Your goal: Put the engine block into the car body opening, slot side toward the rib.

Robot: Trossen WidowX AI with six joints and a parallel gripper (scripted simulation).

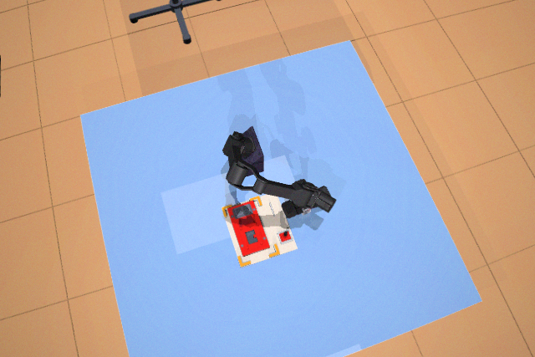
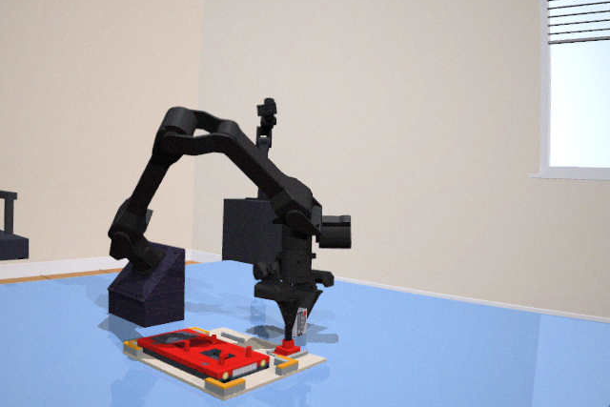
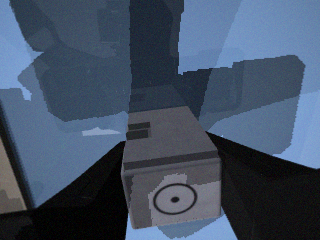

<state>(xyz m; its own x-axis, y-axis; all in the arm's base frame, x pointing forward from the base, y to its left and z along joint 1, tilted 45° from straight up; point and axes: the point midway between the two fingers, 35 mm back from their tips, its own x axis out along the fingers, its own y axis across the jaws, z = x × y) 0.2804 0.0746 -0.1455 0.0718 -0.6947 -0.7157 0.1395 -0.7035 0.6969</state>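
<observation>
Now: the grey engine block 1 cm to the right of my gripper tip and 1 cm above it. Also, from my gripper tip: dark peg 10 cm to the right, 8 cm ahead, 2 cm above.
</observation>
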